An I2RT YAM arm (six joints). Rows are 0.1 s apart.
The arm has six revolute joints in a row. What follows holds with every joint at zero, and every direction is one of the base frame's. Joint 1 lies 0.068 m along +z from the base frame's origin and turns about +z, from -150 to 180 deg. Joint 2 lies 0.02 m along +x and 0.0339 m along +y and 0.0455 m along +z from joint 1 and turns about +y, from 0 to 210 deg. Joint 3 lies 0.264 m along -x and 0.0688 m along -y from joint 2 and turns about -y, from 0 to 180 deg. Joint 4 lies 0.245 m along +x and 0.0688 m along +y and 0.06 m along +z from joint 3 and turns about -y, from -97 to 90 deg. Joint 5 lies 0.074 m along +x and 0.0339 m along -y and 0.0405 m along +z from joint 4 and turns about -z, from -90 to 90 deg. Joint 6 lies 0.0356 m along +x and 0.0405 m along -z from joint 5 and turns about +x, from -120 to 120 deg. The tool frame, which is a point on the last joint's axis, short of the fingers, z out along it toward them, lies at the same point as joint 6; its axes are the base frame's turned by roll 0, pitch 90 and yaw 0 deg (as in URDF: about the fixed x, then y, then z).
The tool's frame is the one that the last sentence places.
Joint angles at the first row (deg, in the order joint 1, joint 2, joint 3, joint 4, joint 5, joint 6):
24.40, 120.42, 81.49, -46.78, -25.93, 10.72
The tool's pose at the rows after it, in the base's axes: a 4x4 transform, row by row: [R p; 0 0 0 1], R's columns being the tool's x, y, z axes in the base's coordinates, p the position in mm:
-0.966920 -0.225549 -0.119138 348.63; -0.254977 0.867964 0.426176 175.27; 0.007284 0.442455 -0.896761 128.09; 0 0 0 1
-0.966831 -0.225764 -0.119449 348.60; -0.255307 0.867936 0.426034 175.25; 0.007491 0.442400 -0.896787 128.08; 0 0 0 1
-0.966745 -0.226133 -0.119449 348.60; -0.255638 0.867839 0.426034 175.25; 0.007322 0.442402 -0.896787 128.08; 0 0 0 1
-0.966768 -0.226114 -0.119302 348.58; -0.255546 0.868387 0.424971 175.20; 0.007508 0.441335 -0.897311 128.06; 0 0 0 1
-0.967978 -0.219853 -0.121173 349.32; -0.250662 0.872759 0.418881 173.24; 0.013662 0.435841 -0.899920 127.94; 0 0 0 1
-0.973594 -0.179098 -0.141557 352.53; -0.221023 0.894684 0.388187 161.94; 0.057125 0.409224 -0.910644 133.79; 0 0 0 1
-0.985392 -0.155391 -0.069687 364.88; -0.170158 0.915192 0.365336 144.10; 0.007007 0.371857 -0.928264 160.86; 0 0 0 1
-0.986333 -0.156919 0.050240 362.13; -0.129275 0.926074 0.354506 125.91; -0.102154 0.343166 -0.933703 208.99; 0 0 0 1
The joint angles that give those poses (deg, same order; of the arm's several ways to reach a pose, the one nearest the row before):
24.40, 120.42, 81.47, -46.74, -25.93, 10.72
24.40, 120.42, 81.47, -46.76, -25.93, 10.70
24.40, 120.42, 81.47, -46.76, -25.93, 10.68
24.40, 120.42, 81.47, -46.78, -25.87, 10.68
24.12, 120.53, 81.65, -47.27, -25.58, 10.65
22.50, 120.57, 83.31, -51.61, -24.38, 10.65
19.64, 118.41, 86.65, -54.72, -21.56, 10.59
17.45, 111.61, 87.88, -56.88, -18.85, 10.50

